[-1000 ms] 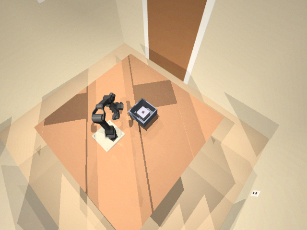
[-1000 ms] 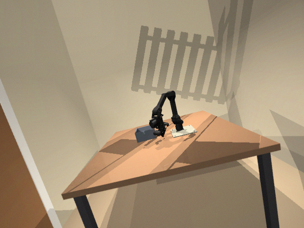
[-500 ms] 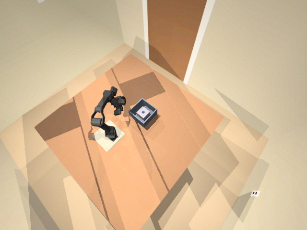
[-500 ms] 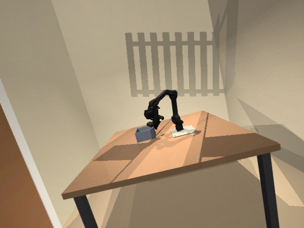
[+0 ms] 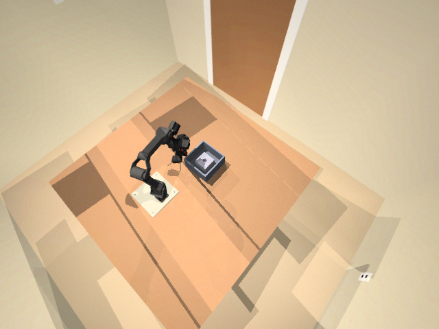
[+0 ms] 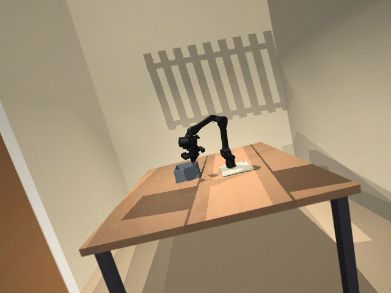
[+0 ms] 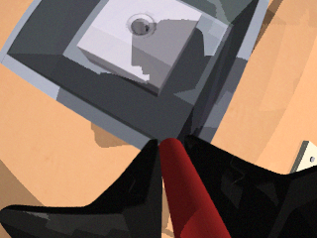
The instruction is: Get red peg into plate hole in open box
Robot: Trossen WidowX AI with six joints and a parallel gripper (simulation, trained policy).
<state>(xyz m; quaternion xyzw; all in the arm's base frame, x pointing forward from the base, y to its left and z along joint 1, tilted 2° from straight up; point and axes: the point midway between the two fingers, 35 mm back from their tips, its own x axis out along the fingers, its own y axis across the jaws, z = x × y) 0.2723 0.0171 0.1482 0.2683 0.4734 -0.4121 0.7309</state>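
The grey box is 60 mm ahead of my gripper tip, 90 mm to the right of it and 100 mm below it. The rest, counted from my gripper tip: red peg (10 mm behind, 10 mm to the left, 30 mm above).
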